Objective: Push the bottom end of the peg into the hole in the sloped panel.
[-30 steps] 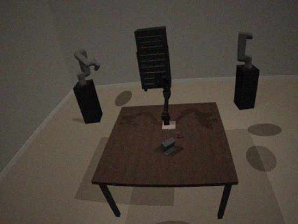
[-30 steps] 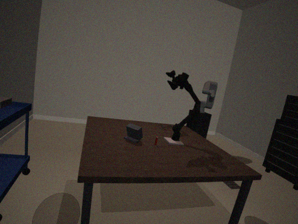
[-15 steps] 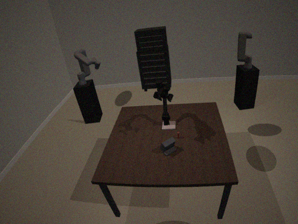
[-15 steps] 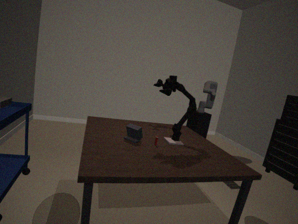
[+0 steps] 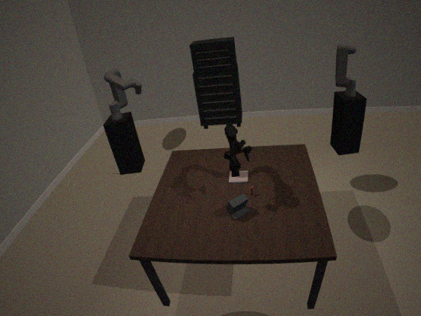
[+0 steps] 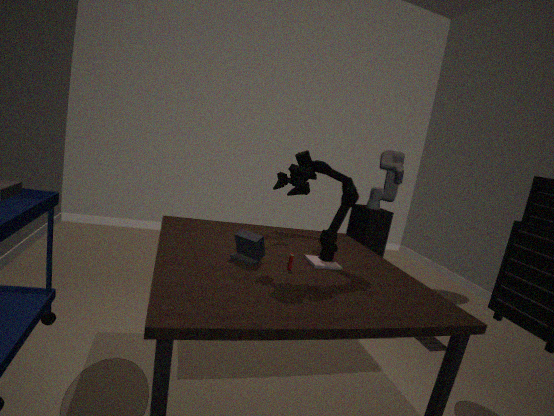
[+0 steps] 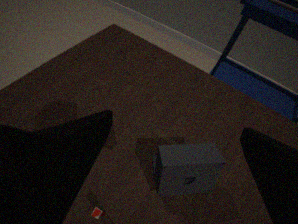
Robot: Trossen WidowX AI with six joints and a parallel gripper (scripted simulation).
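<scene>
My gripper tip is 9 cm past the red peg, 6 cm to the right of it and 30 cm above it. From my gripper tip the other things lie so: grey sloped panel block 8 cm ahead, 7 cm to the right, 28 cm below.
</scene>
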